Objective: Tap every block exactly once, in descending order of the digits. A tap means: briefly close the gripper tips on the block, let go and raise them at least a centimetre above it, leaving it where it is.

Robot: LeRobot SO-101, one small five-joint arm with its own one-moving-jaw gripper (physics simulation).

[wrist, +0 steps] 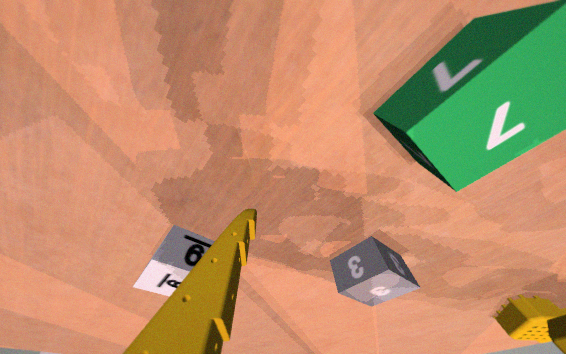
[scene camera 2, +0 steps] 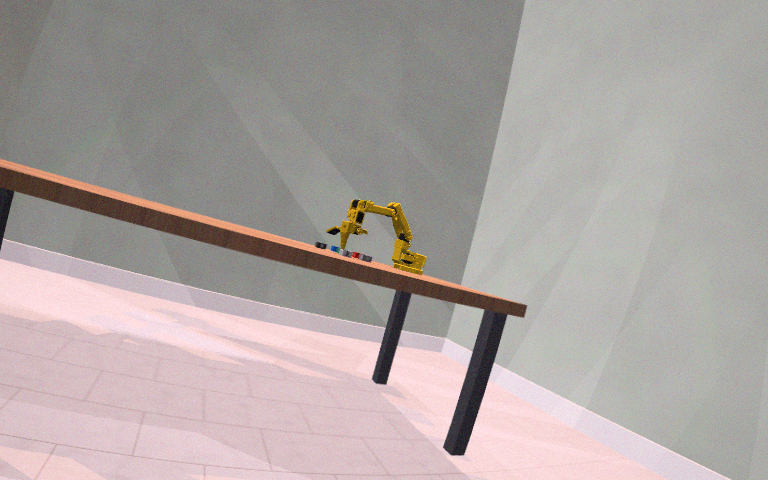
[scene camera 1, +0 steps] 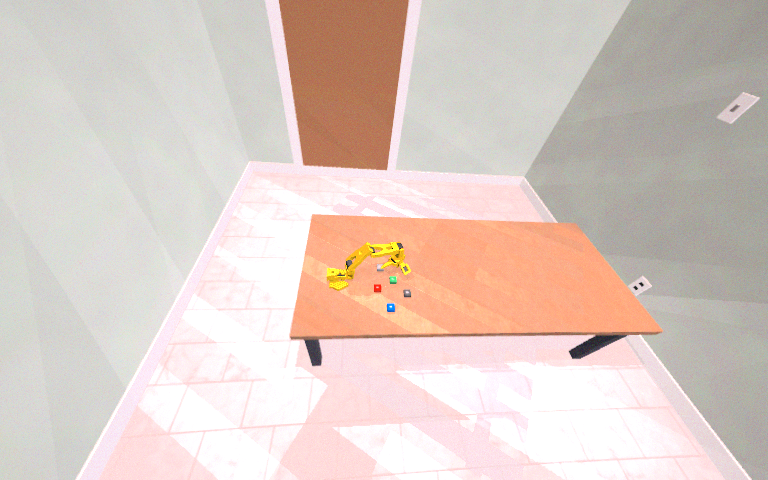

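Observation:
My gripper (scene camera 1: 394, 269) (scene camera 2: 335, 240) is fully open and empty, its tips low over the table among the blocks. In the wrist view its one notched jaw (wrist: 215, 280) shows, partly covering a white block (wrist: 160, 267) with a barred digit like a 6 or 9. A grey block (wrist: 357, 270) marked 3 lies right of that jaw. A green block (scene camera 1: 393, 280) (wrist: 500, 125), marked 7, is at the upper right of the wrist view. A red block (scene camera 1: 377, 288) (scene camera 2: 355, 255), a dark block (scene camera 1: 406, 293) and a blue block (scene camera 1: 390, 307) (scene camera 2: 334, 249) have unreadable digits.
All the blocks rest on the wooden table (scene camera 1: 509, 271) (scene camera 2: 186, 221). The yellow arm base (scene camera 1: 338, 285) (scene camera 2: 408, 266) (wrist: 530, 320) stands near the table's left end in scene camera 1. A pale grey block (scene camera 1: 380, 268) shows beside the open jaws there; its digit is unreadable.

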